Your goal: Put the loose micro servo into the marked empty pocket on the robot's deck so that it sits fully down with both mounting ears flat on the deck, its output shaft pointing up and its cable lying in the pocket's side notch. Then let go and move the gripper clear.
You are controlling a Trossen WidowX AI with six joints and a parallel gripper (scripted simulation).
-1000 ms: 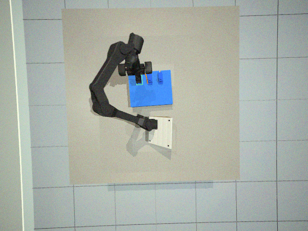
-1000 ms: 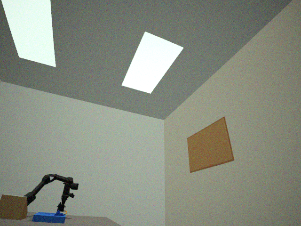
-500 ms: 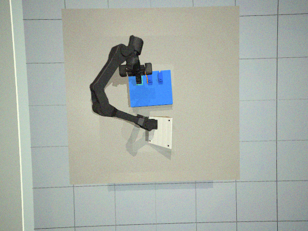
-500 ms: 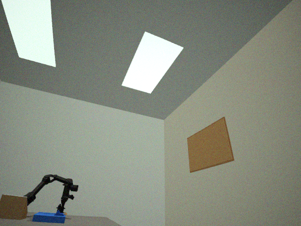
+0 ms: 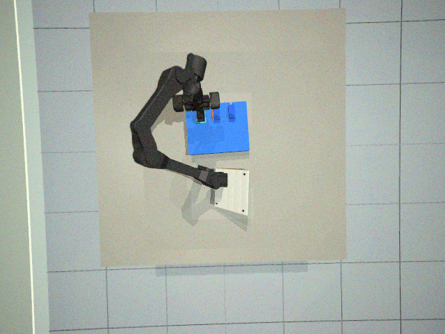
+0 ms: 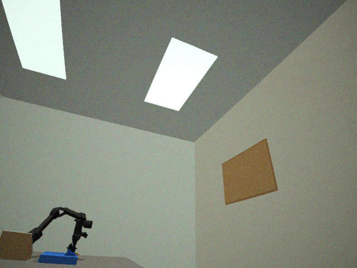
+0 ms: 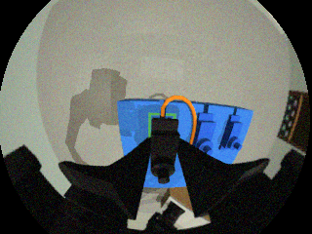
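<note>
Right now the blue robot deck is 120 mm behind my gripper tip, 80 mm to the right of it and 70 mm below it.
</note>
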